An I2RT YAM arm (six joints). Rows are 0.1 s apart.
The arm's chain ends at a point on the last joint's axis. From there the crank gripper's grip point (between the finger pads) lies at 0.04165 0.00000 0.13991 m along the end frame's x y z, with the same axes.
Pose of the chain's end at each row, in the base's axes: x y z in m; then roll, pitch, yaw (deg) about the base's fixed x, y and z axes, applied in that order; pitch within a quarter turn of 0, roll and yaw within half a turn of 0:
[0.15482 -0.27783 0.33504 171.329 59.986 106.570]
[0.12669 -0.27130 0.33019 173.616 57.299 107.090]
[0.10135 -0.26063 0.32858 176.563 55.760 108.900]
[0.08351 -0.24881 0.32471 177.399 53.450 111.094]
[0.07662 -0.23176 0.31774 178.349 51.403 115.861]
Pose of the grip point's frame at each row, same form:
[0.20325 -0.36664 0.22979 171.329 59.986 106.570]
[0.16933 -0.35706 0.22002 173.616 57.299 107.090]
[0.13909 -0.34497 0.21557 176.563 55.760 108.900]
[0.12092 -0.32814 0.20802 177.399 53.450 111.094]
[0.11659 -0.30498 0.19794 178.349 51.403 115.861]

